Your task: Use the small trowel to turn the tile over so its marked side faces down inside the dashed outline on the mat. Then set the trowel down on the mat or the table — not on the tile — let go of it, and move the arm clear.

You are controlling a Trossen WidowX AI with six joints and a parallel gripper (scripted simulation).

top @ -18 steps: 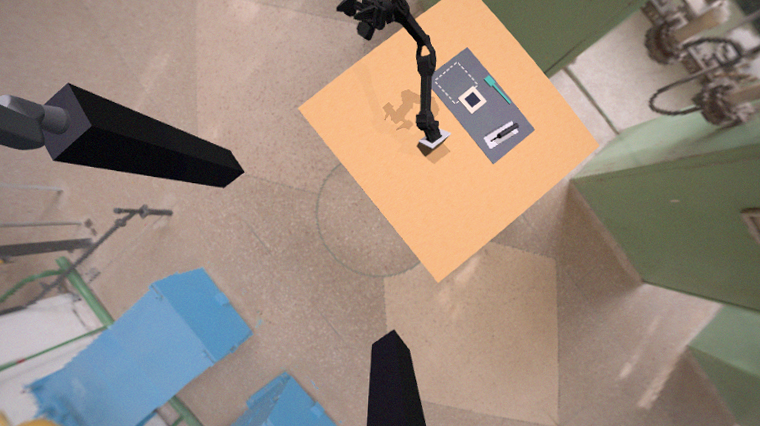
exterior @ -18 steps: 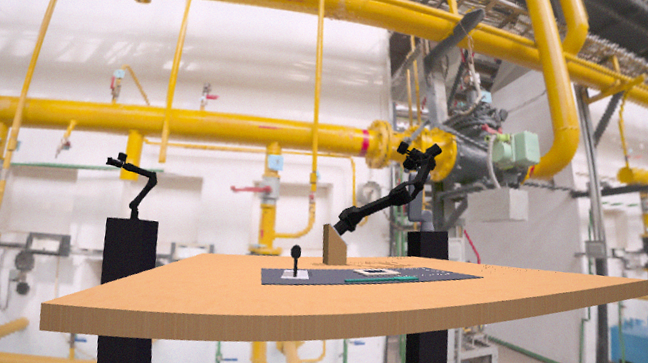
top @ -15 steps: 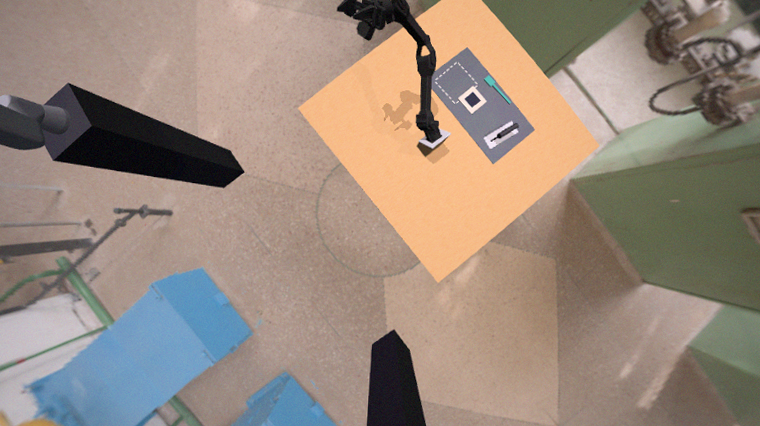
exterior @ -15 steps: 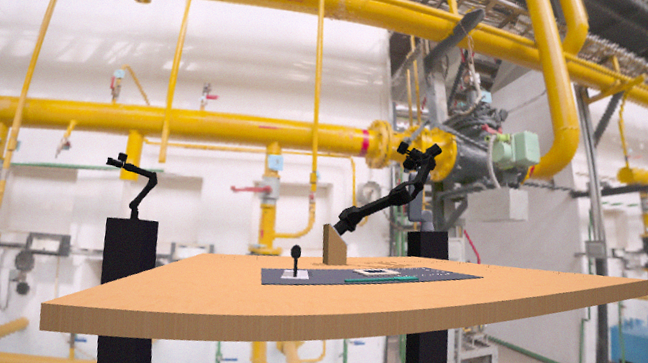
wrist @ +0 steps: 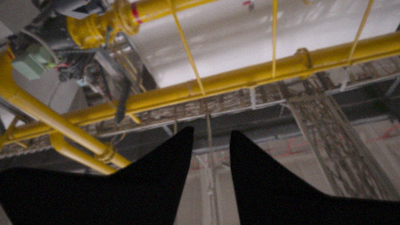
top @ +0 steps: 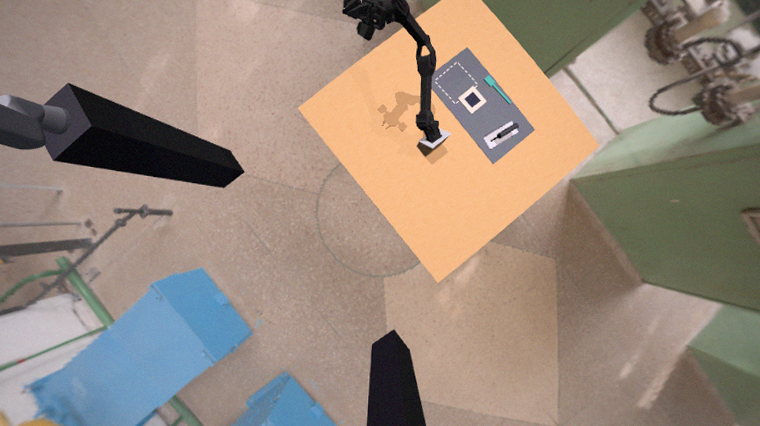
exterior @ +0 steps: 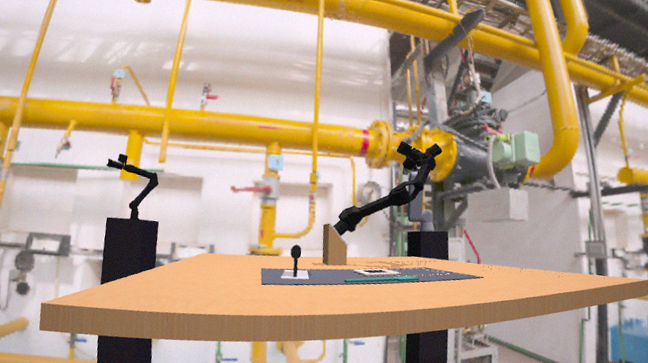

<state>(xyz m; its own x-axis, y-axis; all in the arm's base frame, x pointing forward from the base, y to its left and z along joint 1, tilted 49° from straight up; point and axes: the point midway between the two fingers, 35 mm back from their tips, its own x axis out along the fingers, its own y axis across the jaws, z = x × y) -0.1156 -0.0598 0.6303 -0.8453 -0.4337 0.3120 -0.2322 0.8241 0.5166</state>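
My gripper tip is 54 cm short of the small trowel, 63 cm to the left of it and 57 cm above it. Also, from my gripper tip: grey mat 57 cm ahead, 41 cm to the right, 62 cm below; then teal trowel 70 cm ahead, 38 cm to the right, 60 cm below; then tile 54 cm ahead, 37 cm to the right, 60 cm below.
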